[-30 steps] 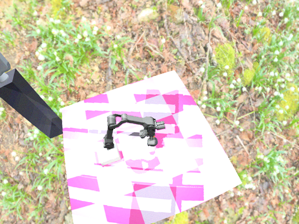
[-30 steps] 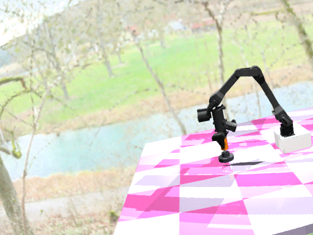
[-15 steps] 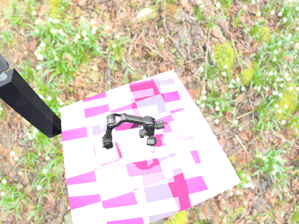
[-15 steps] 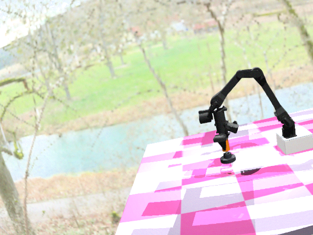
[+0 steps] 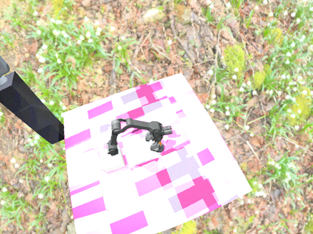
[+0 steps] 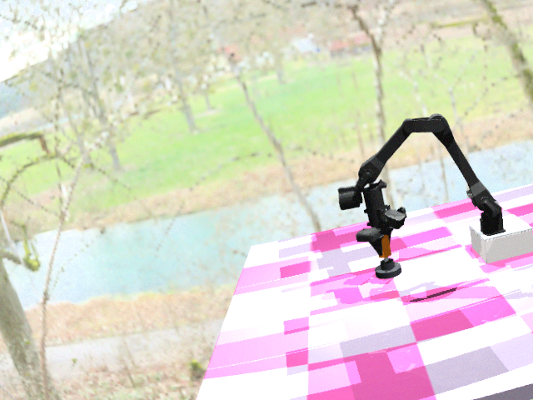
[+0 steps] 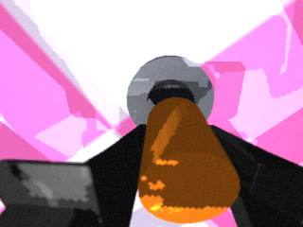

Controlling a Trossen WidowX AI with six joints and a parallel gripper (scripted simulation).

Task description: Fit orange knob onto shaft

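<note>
My gripper tip is 4 cm above the round pedestal. From my gripper tip the other things lie so: orange knob (3 cm above).
</note>
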